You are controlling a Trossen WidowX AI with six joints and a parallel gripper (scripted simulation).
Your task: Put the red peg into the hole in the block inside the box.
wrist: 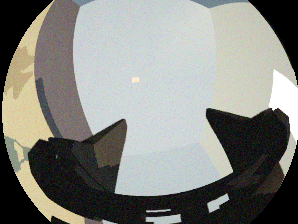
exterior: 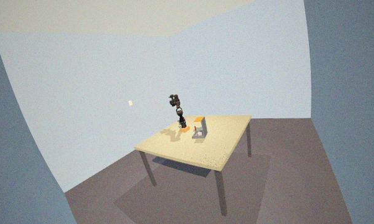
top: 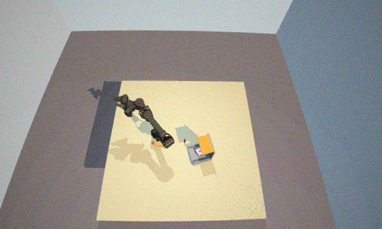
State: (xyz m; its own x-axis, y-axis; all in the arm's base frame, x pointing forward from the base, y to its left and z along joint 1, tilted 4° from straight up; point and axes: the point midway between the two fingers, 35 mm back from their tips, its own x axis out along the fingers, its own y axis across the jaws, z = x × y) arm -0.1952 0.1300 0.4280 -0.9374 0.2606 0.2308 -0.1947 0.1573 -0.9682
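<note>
Right now my gripper tip is 46 cm short of the red peg, 21 cm to the left of it and 42 cm above it. Also, from my gripper tip: orange roof 60 cm ahead, 33 cm to the right, 24 cm below.
</note>
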